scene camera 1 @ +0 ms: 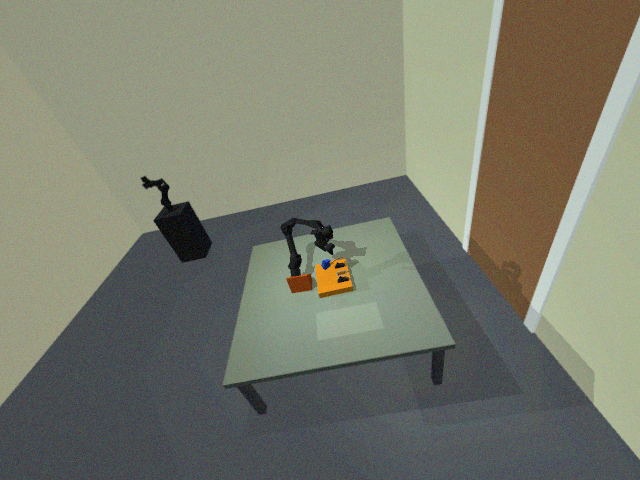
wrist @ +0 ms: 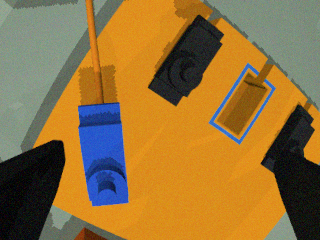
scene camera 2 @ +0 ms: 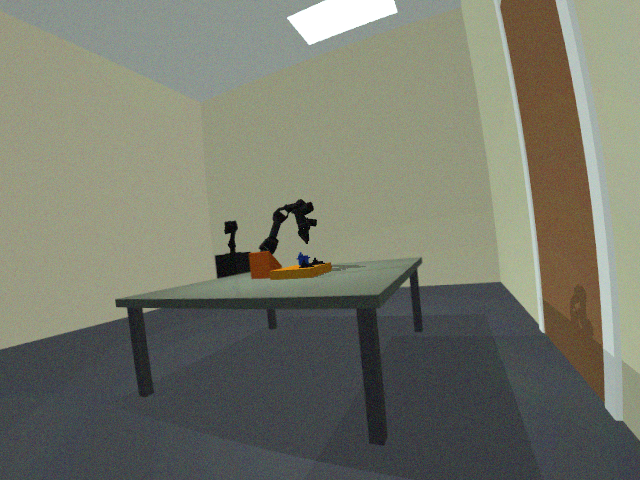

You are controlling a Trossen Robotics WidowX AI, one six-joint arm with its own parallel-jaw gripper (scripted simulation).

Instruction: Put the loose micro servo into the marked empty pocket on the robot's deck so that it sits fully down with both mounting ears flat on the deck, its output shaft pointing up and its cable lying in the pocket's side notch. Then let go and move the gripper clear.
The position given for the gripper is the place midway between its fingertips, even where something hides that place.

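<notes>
State of the gripper (wrist: 174, 157): open, holding nothing. An orange deck (wrist: 180, 170) is also visible.
</notes>
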